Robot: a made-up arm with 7 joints. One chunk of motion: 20 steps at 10 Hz.
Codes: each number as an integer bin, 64 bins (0 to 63) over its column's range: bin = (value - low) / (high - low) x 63, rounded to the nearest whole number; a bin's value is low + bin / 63 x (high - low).
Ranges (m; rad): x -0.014..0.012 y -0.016..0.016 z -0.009..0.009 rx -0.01..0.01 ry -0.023..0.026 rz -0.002..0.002
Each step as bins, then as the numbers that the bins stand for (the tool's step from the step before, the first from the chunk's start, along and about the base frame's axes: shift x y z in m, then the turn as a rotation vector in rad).
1 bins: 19 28 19 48 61 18
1 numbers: -0.00616 -0.00178 -0.00357 0.00524 0.02444 -0.00086
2 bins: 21 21 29 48 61 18
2 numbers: -0.00533 -0.00533 -0.00071 0.00524 0.02444 -0.00086
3 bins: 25 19 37 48 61 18
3 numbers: -0.00368 -0.00635 0.00157 0.00524 0.02444 -0.00086
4 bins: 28 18 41 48 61 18
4 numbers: -0.00244 -0.00686 0.00271 0.00524 0.02444 -0.00086
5 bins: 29 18 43 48 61 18
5 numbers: -0.00203 -0.00686 0.00329 0.00524 0.02444 -0.00086
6 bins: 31 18 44 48 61 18
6 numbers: -0.00121 -0.00686 0.00357 0.00524 0.02444 -0.00086
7 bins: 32 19 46 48 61 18
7 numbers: -0.00079 -0.00635 0.00414 0.00524 0.02444 -0.00086
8 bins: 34 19 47 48 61 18
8 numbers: 0.00003 -0.00635 0.00443 0.00524 0.02444 -0.00086
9 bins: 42 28 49 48 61 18
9 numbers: 0.00333 -0.00178 0.00500 0.00524 0.02444 -0.00086
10 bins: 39 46 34 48 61 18
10 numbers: 0.00210 0.00737 0.00071 0.00524 0.02444 -0.00086
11 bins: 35 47 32 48 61 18
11 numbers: 0.00044 0.00787 0.00014 0.00524 0.02444 -0.00086
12 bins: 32 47 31 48 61 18
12 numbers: -0.00079 0.00787 -0.00014 0.00524 0.02444 -0.00086
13 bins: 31 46 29 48 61 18
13 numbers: -0.00121 0.00737 -0.00071 0.00524 0.02444 -0.00086
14 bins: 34 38 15 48 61 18
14 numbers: 0.00003 0.00330 -0.00471 0.00524 0.02444 -0.00086
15 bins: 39 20 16 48 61 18
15 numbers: 0.00210 -0.00584 -0.00443 0.00524 0.02444 -0.00086
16 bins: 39 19 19 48 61 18
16 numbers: 0.00210 -0.00635 -0.00357 0.00524 0.02444 -0.00086
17 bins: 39 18 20 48 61 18
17 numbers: 0.00210 -0.00686 -0.00329 0.00524 0.02444 -0.00086
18 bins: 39 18 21 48 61 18
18 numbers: 0.00210 -0.00686 -0.00300 0.00524 0.02444 -0.00086
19 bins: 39 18 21 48 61 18
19 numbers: 0.00210 -0.00686 -0.00300 0.00524 0.02444 -0.00086
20 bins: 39 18 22 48 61 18
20 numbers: 0.00210 -0.00686 -0.00271 0.00524 0.02444 -0.00086
